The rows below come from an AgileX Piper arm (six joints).
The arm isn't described. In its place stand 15 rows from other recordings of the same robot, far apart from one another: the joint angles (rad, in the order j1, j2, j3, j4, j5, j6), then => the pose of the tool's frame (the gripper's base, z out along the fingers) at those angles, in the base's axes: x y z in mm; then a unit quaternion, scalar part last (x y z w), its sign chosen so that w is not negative.
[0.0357, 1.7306, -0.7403, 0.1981, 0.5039, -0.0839] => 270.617 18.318 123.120 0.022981 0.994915 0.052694 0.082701
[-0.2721, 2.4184, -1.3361, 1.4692, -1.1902, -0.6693] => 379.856 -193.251 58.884 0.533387 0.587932 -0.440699 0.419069
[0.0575, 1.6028, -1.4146, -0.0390, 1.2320, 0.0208] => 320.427 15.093 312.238 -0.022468 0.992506 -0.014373 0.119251
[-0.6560, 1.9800, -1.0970, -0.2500, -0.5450, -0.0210] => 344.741 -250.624 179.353 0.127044 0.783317 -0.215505 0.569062
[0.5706, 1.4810, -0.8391, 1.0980, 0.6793, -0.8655] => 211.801 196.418 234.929 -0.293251 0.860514 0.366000 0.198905
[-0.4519, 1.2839, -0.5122, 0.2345, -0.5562, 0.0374] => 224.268 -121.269 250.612 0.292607 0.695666 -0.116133 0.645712
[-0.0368, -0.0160, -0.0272, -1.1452, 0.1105, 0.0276] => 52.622 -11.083 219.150 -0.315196 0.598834 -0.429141 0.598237
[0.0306, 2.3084, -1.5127, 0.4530, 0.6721, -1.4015] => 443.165 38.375 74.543 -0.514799 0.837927 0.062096 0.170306
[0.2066, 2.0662, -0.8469, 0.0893, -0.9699, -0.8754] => 377.374 72.255 120.604 -0.355148 0.674767 -0.223367 0.607179
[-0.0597, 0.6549, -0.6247, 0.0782, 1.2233, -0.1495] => 84.683 1.634 278.471 -0.038284 0.978136 0.017510 0.203662
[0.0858, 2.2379, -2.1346, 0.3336, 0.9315, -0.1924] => 505.388 67.470 269.045 -0.077221 0.936977 0.140863 0.310272
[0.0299, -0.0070, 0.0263, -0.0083, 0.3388, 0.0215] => 53.680 1.354 174.236 -0.005625 0.796091 0.012085 0.605031
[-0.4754, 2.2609, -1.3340, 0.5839, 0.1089, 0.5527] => 400.468 -200.020 71.357 0.677137 0.664660 0.128602 0.288399
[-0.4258, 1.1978, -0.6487, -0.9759, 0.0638, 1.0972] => 223.117 -106.470 264.608 0.245495 0.823465 -0.099699 0.501694
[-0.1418, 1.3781, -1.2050, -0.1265, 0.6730, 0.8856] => 297.561 -49.708 345.794 0.424565 0.813218 0.091305 0.387407
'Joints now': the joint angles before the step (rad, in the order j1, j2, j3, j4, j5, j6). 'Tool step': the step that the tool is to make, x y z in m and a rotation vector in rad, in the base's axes. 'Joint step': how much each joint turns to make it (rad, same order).
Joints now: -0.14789 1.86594 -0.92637 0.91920 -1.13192 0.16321
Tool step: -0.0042 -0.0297 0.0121 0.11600 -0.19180 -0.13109
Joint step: -0.06998 0.00002 -0.06427 0.08903 -0.00396 0.13568
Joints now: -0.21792 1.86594 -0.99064 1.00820 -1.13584 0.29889
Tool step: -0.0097 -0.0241 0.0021 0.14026 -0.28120 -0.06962
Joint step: -0.06712 -0.00003 -0.01472 0.02479 0.00516 0.29182
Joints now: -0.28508 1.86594 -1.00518 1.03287 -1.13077 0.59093
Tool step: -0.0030 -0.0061 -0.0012 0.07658 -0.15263 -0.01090
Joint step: -0.01844 -0.00008 0.00008 0.00658 0.01221 0.16755
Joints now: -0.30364 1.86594 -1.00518 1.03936 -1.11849 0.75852
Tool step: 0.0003 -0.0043 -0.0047 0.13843 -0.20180 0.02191
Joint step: -0.01715 0.00011 0.00000 -0.00019 0.06519 0.23928
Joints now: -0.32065 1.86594 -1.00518 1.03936 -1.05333 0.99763
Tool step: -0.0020 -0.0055 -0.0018 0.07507 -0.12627 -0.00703
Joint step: -0.01859 0.00007 -0.00006 -0.00182 0.02624 0.14592
